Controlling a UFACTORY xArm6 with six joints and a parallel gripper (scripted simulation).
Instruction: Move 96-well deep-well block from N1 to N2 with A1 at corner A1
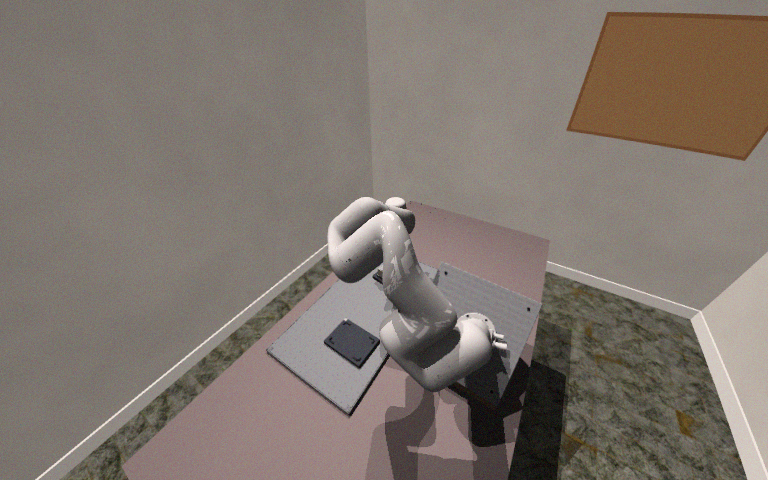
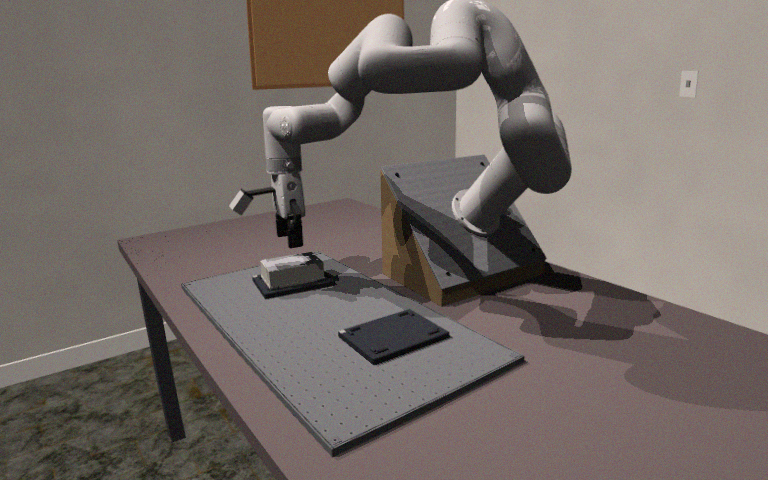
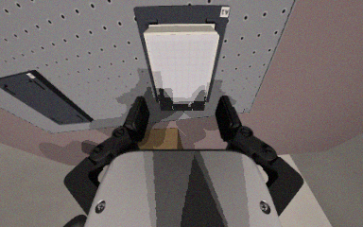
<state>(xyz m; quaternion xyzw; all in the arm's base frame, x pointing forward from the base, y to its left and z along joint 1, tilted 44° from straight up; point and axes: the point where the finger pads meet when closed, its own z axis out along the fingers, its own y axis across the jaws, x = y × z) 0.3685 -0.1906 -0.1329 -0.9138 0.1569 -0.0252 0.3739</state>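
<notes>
The white deep-well block lies 8 cm below my hand.
</notes>
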